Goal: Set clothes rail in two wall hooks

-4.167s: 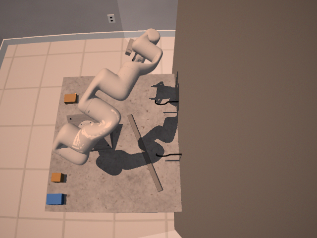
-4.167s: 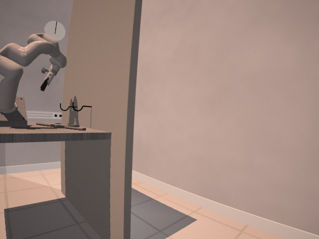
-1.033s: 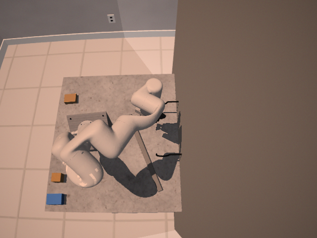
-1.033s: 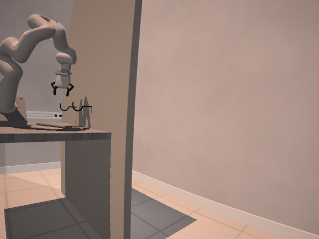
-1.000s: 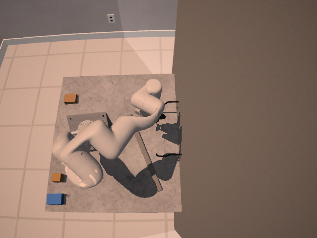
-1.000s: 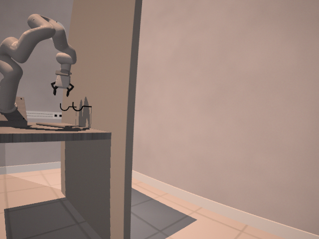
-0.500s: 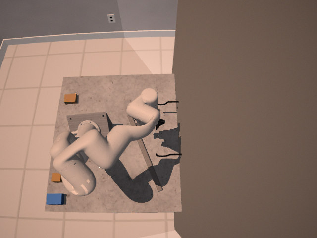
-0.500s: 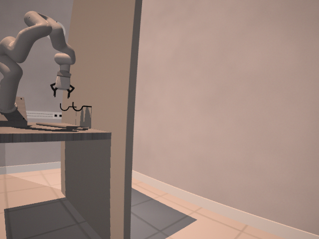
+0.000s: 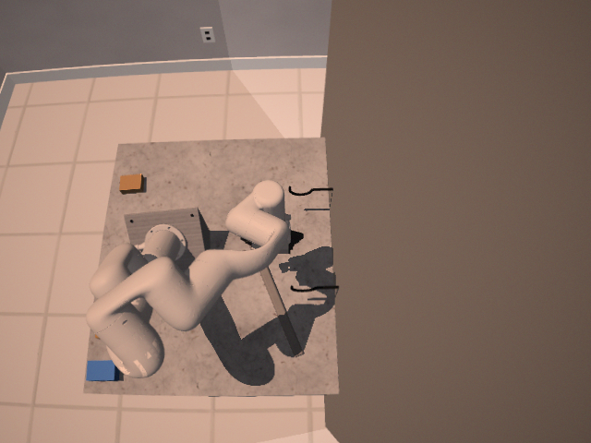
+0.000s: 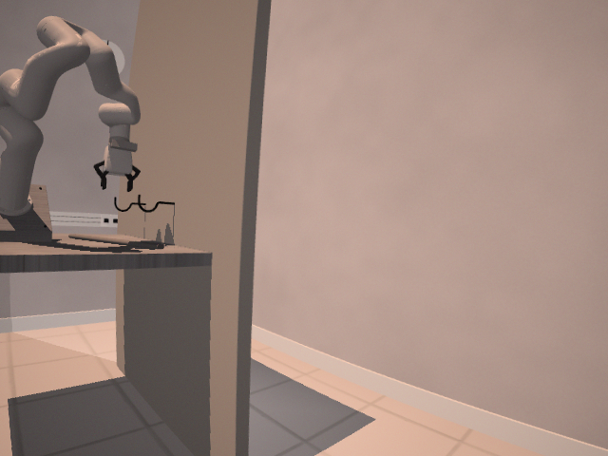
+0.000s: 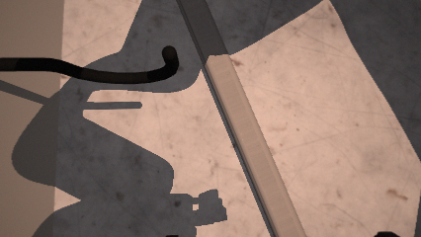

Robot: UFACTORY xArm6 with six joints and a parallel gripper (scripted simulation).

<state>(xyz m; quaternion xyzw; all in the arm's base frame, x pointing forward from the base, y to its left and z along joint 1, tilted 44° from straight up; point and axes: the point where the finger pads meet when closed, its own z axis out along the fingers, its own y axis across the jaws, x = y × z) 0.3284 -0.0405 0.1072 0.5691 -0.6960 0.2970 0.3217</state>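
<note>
Right now the clothes rail is 30 mm behind my hand, 40 mm to the right of it and 190 mm below it. From my hand the other things lie so: orange block: 460 mm behind, 400 mm to the left, 180 mm below; then orange cube: 560 mm behind, 120 mm to the right, 170 mm below; then tall wall panel: 210 mm ahead, 20 mm to the left, 230 mm above.
</note>
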